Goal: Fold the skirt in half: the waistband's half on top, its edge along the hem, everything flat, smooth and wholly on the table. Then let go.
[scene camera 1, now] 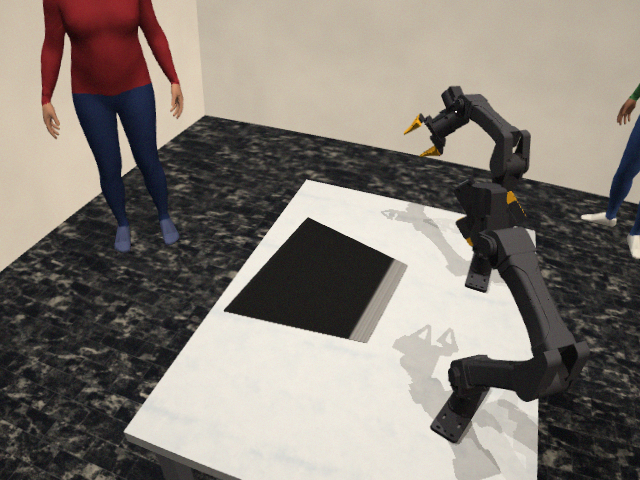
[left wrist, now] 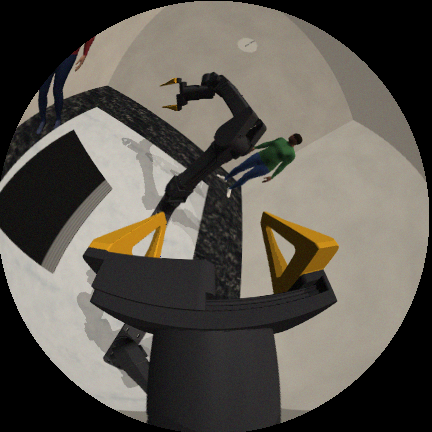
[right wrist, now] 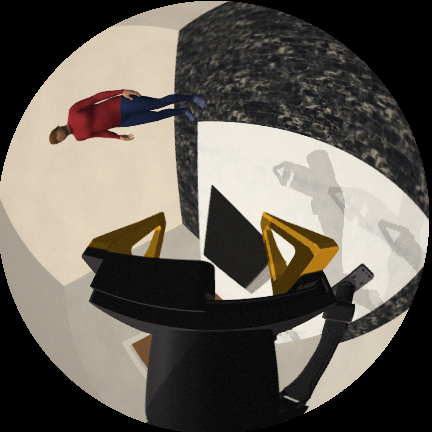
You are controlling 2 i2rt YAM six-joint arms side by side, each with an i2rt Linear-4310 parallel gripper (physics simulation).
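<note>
The black skirt lies flat and unfolded on the white table. Its grey striped waistband is the shorter edge, on the side toward the arms. The wider black hem edge lies at the far left in scene camera 1. My left gripper is open and empty, raised above the table away from the skirt, its fingers partly hidden by its own arm in scene camera 1. My right gripper is open and empty, high beyond the skirt's top right corner.
The white table carries both arm bases, along its right side in scene camera 1. Arm shadows fall beside the skirt. A person in a red top and one in a green top stand beyond the table.
</note>
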